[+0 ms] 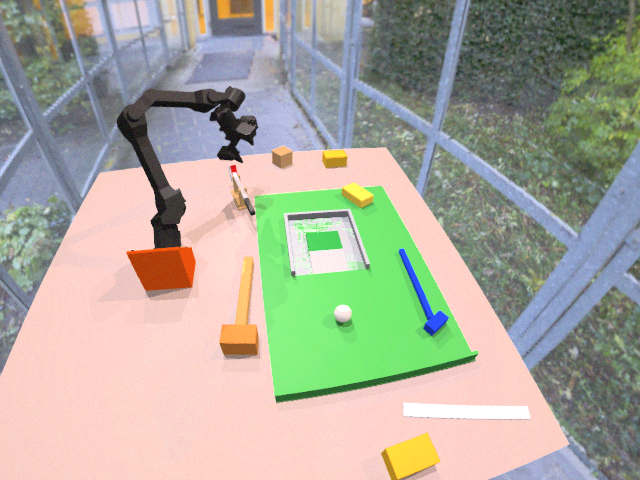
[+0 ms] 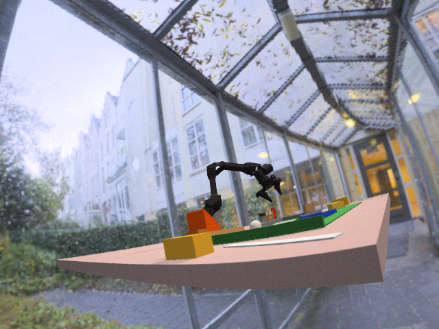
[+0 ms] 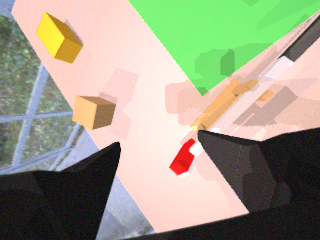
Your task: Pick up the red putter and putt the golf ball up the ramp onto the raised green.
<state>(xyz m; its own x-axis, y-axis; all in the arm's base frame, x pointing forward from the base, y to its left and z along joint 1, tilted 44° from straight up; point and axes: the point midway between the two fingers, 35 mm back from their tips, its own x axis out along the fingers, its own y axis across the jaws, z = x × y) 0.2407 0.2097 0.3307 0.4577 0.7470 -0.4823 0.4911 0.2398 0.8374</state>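
Now: gripper tip 4 cm past the red putter, 9 cm to the left of it and 8 cm above it. Also, from my gripper tip: tan cube: 15 cm ahead, 14 cm to the left, 11 cm below; white golf ball: 15 cm ahead, 63 cm to the right, 11 cm below; green mat: 21 cm ahead, 46 cm to the right, 14 cm below.
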